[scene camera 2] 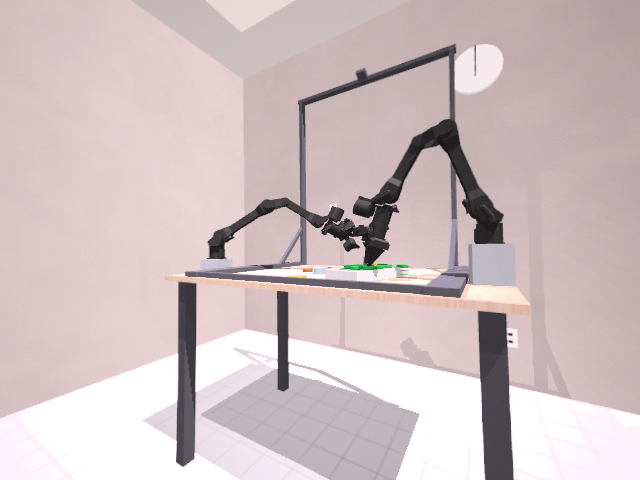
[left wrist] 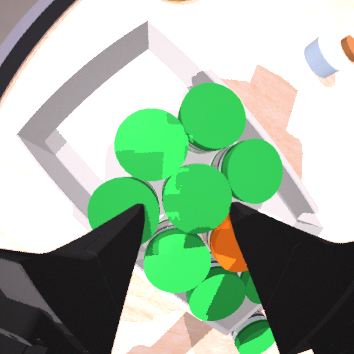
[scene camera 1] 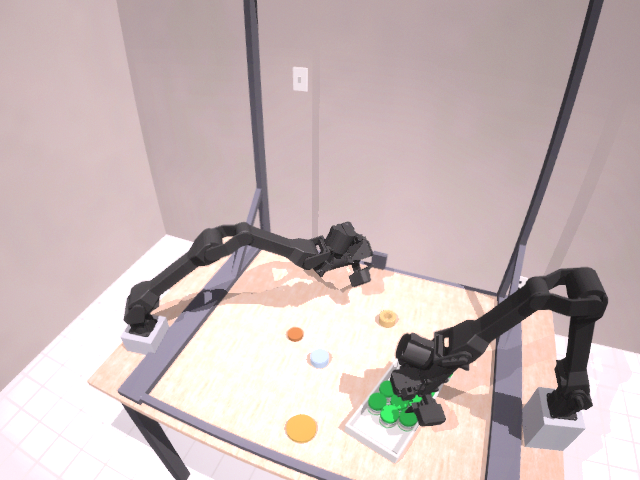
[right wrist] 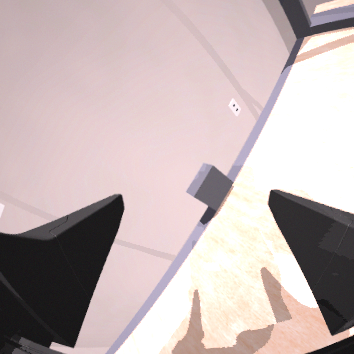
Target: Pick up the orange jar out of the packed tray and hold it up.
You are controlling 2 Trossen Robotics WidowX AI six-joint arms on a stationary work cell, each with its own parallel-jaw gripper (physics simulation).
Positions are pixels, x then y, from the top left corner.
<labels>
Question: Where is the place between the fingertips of the left gripper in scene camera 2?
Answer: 367, 264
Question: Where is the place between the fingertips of the left gripper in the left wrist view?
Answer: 187, 209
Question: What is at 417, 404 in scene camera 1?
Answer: The left gripper.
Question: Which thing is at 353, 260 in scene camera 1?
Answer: The right gripper.
</labels>
